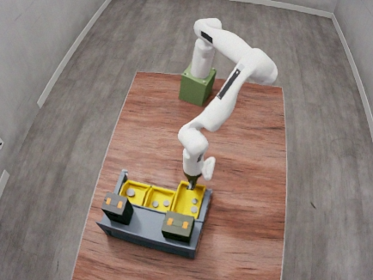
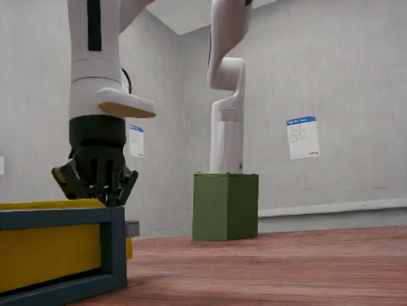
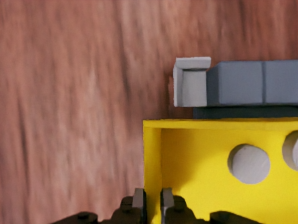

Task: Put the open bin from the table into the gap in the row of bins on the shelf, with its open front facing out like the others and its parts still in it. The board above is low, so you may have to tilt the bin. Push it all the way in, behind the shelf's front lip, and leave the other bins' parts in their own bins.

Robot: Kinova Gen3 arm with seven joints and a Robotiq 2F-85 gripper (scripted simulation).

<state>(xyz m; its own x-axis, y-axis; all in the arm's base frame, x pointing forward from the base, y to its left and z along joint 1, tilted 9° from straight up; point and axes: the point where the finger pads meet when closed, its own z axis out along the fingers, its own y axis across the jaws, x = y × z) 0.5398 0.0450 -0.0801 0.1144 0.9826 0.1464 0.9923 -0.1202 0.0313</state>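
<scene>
My gripper is now 100 mm short of the grey disc part, 30 mm above it and 20 mm to the right of it. From my hand the other things lie so: grey shelf: 140 mm ahead, 130 mm to the right.
</scene>
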